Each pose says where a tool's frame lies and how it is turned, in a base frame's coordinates. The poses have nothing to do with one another.
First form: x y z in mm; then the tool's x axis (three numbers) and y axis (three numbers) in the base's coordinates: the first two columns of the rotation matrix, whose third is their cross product.
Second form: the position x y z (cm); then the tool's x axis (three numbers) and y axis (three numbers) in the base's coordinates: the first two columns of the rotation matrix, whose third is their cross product. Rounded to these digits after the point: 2 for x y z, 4 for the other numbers.
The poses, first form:
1: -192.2, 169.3, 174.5, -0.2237, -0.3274, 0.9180, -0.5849, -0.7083, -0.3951
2: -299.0, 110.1, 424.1, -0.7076, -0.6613, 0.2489, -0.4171, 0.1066, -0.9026
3: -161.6, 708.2, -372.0, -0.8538, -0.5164, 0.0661, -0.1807, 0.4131, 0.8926
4: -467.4, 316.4, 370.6, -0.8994, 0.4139, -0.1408, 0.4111, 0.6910, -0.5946
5: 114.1, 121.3, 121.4, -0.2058, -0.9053, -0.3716, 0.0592, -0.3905, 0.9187
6: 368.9, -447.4, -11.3, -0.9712, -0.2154, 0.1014, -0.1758, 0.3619, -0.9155
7: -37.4, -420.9, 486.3, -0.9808, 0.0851, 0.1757, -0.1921, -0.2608, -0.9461
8: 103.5, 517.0, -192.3, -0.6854, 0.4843, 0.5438, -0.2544, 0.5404, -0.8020
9: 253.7, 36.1, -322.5, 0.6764, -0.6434, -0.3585, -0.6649, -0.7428, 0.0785
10: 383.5, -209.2, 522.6, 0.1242, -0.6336, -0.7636, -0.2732, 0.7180, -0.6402
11: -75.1, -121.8, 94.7, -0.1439, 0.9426, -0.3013, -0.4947, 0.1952, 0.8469
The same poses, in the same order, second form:
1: -19.22, 16.93, 17.45, -0.2237, -0.3274, 0.9180, -0.5849, -0.7083, -0.3951
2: -29.90, 11.01, 42.41, -0.7076, -0.6613, 0.2489, -0.4171, 0.1066, -0.9026
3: -16.16, 70.82, -37.20, -0.8538, -0.5164, 0.0661, -0.1807, 0.4131, 0.8926
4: -46.74, 31.64, 37.06, -0.8994, 0.4139, -0.1408, 0.4111, 0.6910, -0.5946
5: 11.41, 12.13, 12.14, -0.2058, -0.9053, -0.3716, 0.0592, -0.3905, 0.9187
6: 36.89, -44.74, -1.13, -0.9712, -0.2154, 0.1014, -0.1758, 0.3619, -0.9155
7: -3.74, -42.09, 48.63, -0.9808, 0.0851, 0.1757, -0.1921, -0.2608, -0.9461
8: 10.35, 51.70, -19.23, -0.6854, 0.4843, 0.5438, -0.2544, 0.5404, -0.8020
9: 25.37, 3.61, -32.25, 0.6764, -0.6434, -0.3585, -0.6649, -0.7428, 0.0785
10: 38.35, -20.92, 52.26, 0.1242, -0.6336, -0.7636, -0.2732, 0.7180, -0.6402
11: -7.51, -12.18, 9.47, -0.1439, 0.9426, -0.3013, -0.4947, 0.1952, 0.8469
